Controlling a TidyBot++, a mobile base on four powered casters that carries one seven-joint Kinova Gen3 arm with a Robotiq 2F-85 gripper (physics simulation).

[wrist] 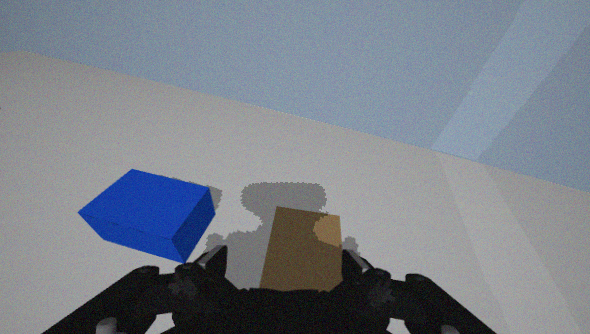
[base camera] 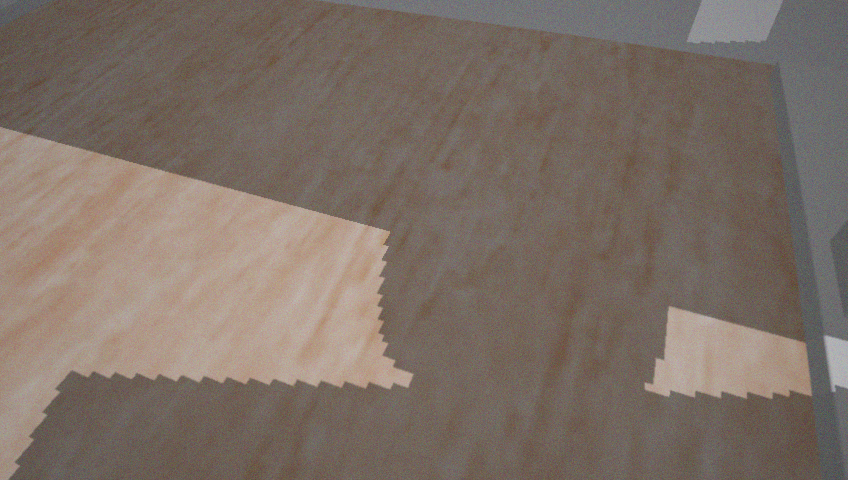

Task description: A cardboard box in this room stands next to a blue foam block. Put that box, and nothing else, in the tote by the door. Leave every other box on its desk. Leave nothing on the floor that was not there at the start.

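Places are measured from the arm's base along level axes (x ahead, y left, z up), in millimetres.
Pixels of known places: gripper, fingertip midpoint: [wrist: 284, 260].
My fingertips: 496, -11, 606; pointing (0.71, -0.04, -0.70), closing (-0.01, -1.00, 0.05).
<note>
For each thing: its middle in the pictures, then the offset to it from my fingertips, as dx, dy, dz. Level surfaces: height alone.
- brown cardboard box, body centre: [wrist: 300, 270] +5, -16, -28
- blue foam block, body centre: [wrist: 156, 213] +55, +130, -30
- pale desk top, its level: dz -53
- wood-patterned floor, its level: dz -1003
A brown cardboard box [wrist: 302, 250] lies on the pale desk top in the wrist view, at the lower middle. Its near end is hidden behind the gripper's body. A blue foam block [wrist: 150, 205] lies to the left of the box, a short gap away. My gripper [wrist: 284, 260] is open, with its fingers wide apart. In the wrist view the box shows between the two fingertips, nearer the right one, and the gripper's shadow falls across it and the desk. The left fingertip shows close to the block's near right corner. The height of the fingers over the desk is hard to tell. The tote does not show in either view.
The pale desk top [wrist: 100, 125] runs back to a blue-grey wall [wrist: 250, 50]. In the base camera view, a wood-patterned floor [base camera: 505, 208] with bright light patches meets grey walls at the top and right.
</note>
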